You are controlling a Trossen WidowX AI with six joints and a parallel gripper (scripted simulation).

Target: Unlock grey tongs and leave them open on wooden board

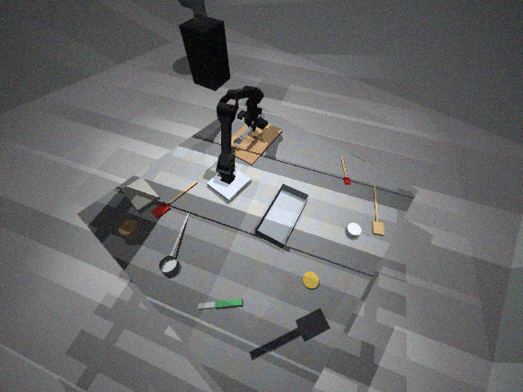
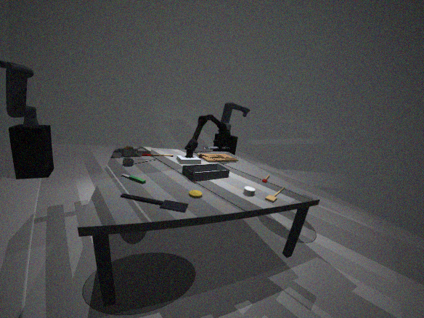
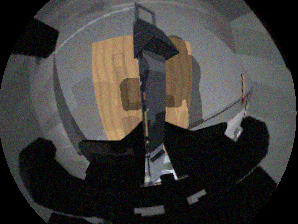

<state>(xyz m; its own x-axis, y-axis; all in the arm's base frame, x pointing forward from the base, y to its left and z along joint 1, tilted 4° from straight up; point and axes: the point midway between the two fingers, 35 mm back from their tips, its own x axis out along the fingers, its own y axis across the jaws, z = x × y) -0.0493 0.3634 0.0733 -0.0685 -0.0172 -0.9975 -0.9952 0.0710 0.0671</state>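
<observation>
Right now my gripper tip is 7 cm above the wooden board. From my gripper tip the other things lie so: white block (67 cm to the right, 30 cm behind, 6 cm below); roasting tin (42 cm ahead, 41 cm to the right, 5 cm below); cork-lidded jar (84 cm to the right, 17 cm behind, 4 cm below).
</observation>
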